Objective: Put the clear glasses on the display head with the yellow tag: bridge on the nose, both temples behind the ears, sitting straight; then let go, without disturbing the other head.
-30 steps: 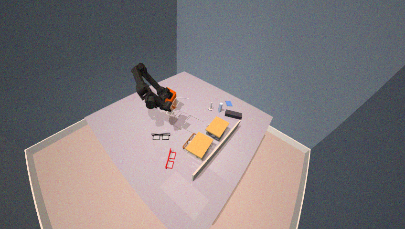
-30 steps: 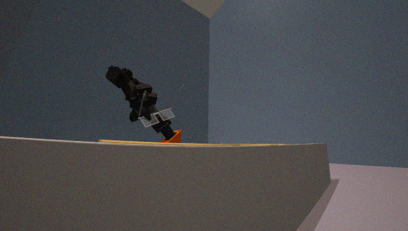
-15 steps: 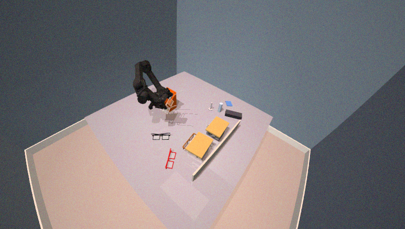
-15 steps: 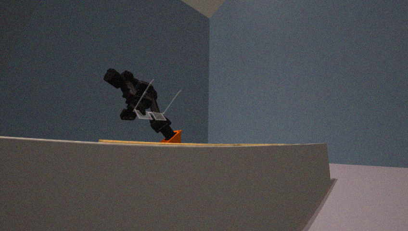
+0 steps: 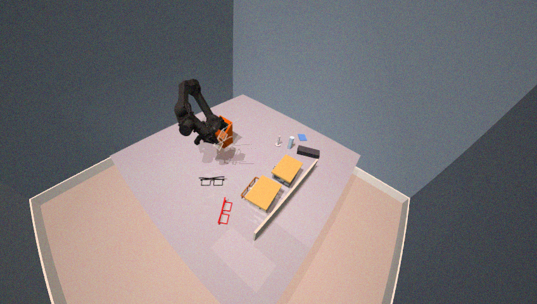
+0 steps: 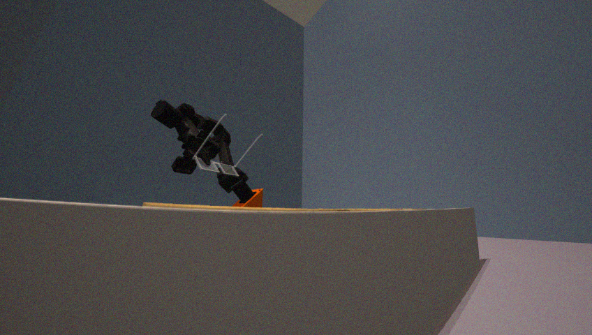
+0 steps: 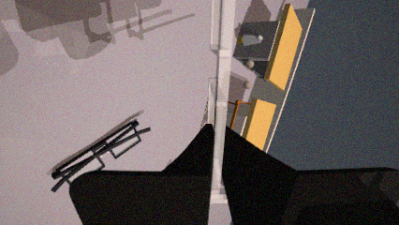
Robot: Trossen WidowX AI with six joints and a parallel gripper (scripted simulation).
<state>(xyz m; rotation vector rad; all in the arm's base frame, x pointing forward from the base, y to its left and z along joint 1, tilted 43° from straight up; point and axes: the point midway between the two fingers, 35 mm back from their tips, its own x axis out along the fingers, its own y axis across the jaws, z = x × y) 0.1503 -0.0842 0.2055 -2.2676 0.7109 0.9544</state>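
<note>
Now: the grey display head 32 cm ahead of my gripper tip, 20 cm to the left of it and 15 cm below it. The rest, counted from my gripper tip: long low wall (44 cm ahead, 9 cm to the left, 15 cm below); small stand (14 cm ahead, 43 cm to the left, 18 cm below); black box (36 cm ahead, 51 cm to the left, 19 cm below).
</note>
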